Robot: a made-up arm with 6 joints.
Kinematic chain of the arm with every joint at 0, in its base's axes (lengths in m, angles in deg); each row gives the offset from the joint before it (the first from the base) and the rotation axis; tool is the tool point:
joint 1: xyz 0 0 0.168 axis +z
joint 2: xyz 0 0.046 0 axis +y
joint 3: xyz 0 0 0.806 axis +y
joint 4: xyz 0 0 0.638 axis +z
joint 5: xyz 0 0 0 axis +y
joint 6: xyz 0 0 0.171 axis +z
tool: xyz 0 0 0
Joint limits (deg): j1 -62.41..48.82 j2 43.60..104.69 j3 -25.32..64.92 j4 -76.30..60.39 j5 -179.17..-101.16 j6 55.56..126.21
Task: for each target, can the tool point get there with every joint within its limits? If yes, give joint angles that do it. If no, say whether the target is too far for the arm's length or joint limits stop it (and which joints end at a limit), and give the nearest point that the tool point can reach.
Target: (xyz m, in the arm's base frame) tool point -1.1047 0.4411 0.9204
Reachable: no: joint limits stop it (at a limit: joint 1, joint 2, joint 3) | nearest point 0.2992 0.5827 1.3118 | short by 1.464 m
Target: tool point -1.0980 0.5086 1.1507
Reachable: no: joint limits stop it (at a limit: joint 1, joint 2, joint 3) | nearest point 0.2939 0.5894 1.3351 | short by 1.406 m
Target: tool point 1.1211 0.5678 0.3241
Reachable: yes | joints 26.05 74.75 28.57 26.76 -158.50 74.58
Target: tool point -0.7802 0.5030 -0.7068
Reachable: no: joint limits stop it (at a limit: joint 1, joint 2, joint 3, joint 4) | nearest point 0.4537 0.8340 -0.6180 | short by 1.281 m
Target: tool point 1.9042 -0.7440 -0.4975
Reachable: no: too far | nearest point 1.2767 -0.4988 -0.2516 | short by 0.717 m
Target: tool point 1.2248 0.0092 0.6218
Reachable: yes | joints 0.79 71.70 3.62 34.65 -146.48 94.79
